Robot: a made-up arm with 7 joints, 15 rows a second.
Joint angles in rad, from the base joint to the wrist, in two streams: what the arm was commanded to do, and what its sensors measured. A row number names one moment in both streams.
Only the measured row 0 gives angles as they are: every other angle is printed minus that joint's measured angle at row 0.
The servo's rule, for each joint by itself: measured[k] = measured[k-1] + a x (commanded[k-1-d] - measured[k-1]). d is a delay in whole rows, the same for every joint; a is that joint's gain. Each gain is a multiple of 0.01, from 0.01 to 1. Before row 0 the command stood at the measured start. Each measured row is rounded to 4 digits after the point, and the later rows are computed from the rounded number. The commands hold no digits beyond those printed.
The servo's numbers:
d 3
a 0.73 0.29 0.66 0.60 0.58 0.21 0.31
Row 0, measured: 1.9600, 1.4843, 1.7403, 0.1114, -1.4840, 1.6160, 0.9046
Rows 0 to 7, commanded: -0.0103, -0.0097, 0.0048, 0.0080, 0.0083, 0.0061, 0.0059; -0.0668, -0.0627, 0.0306, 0.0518, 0.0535, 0.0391, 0.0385; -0.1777, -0.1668, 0.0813, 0.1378, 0.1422, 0.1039, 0.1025; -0.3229, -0.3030, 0.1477, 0.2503, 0.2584, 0.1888, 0.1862; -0.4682, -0.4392, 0.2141, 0.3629, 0.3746, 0.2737, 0.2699; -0.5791, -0.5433, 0.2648, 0.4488, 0.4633, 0.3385, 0.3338; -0.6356, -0.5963, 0.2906, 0.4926, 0.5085, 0.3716, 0.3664; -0.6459, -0.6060, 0.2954, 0.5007, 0.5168, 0.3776, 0.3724
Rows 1 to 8, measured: 0.0000, 0.0000, 0.0000, 0.0000, 0.0000, 0.0000, 0.0000; 0.0000, 0.0000, 0.0000, 0.0000, 0.0000, 0.0000, 0.0000; 0.0000, 0.0000, 0.0000, 0.0000, 0.0000, 0.0000, 0.0000; -0.0075, -0.0028, 0.0032, 0.0048, 0.0048, 0.0013, 0.0018; -0.0508, -0.0202, 0.0213, 0.0330, 0.0330, 0.0092, 0.0132; -0.1434, -0.0627, 0.0609, 0.0959, 0.0963, 0.0291, 0.0409; -0.2744, -0.1324, 0.1182, 0.1885, 0.1903, 0.0626, 0.0859; -0.4159, -0.2214, 0.1815, 0.2931, 0.2972, 0.1069, 0.1429
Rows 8 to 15, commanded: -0.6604, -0.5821, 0.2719, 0.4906, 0.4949, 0.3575, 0.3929; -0.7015, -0.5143, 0.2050, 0.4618, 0.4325, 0.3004, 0.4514; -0.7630, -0.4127, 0.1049, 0.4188, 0.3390, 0.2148, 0.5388; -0.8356, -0.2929, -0.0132, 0.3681, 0.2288, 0.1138, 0.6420; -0.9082, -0.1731, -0.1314, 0.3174, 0.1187, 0.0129, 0.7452; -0.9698, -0.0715, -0.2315, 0.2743, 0.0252, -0.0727, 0.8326; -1.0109, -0.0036, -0.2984, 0.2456, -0.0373, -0.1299, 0.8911; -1.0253, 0.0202, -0.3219, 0.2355, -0.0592, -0.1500, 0.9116
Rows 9 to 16, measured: -0.5350, -0.3148, 0.2365, 0.3865, 0.3935, 0.1555, 0.2021; -0.6084, -0.3964, 0.2722, 0.4502, 0.4602, 0.2009, 0.2530; -0.6358, -0.4572, 0.2875, 0.4805, 0.4930, 0.2380, 0.2900; -0.6538, -0.4934, 0.2772, 0.4866, 0.4941, 0.2631, 0.3219; -0.6886, -0.4995, 0.2295, 0.4717, 0.4584, 0.2709, 0.3620; -0.7429, -0.4743, 0.1473, 0.4400, 0.3891, 0.2591, 0.4168; -0.8106, -0.4217, 0.0414, 0.3969, 0.2961, 0.2286, 0.4866; -0.8818, -0.3496, -0.0726, 0.3492, 0.1932, 0.1833, 0.5668
